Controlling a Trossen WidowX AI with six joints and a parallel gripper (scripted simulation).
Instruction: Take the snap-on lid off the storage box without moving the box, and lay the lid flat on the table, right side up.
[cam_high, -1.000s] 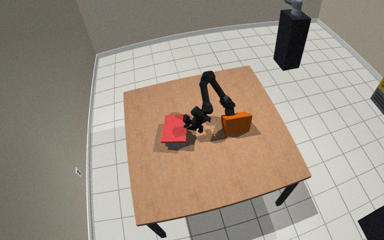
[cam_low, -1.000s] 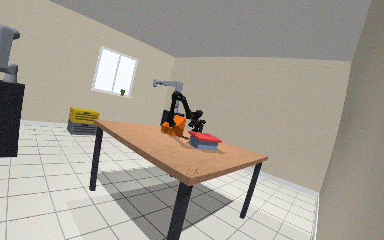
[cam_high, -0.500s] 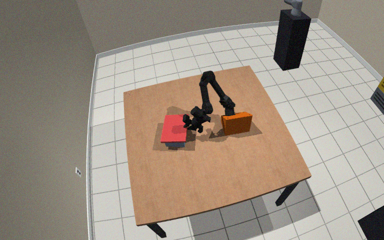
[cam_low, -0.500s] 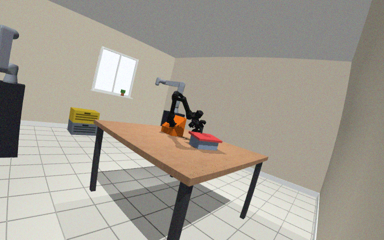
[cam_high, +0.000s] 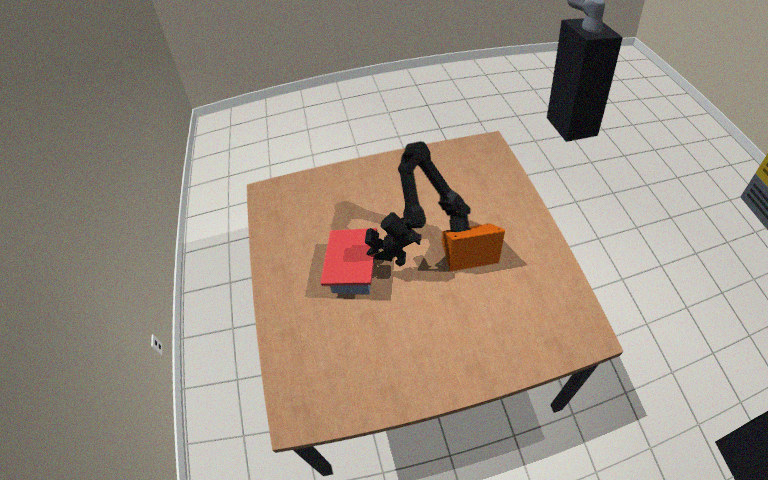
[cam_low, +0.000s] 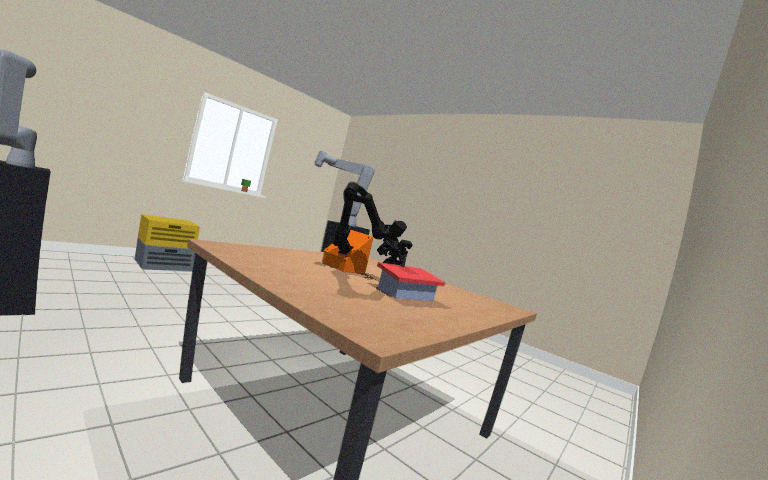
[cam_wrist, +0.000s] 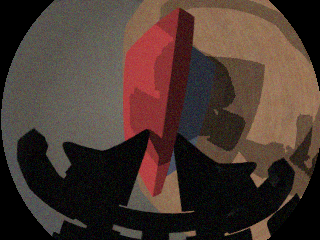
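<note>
Now: the red lid 70 mm ahead of my gripper tip and 20 mm to the right of it. The rest, counted from my gripper tip: storage box: 70 mm ahead, 20 mm to the right, 50 mm below.
</note>
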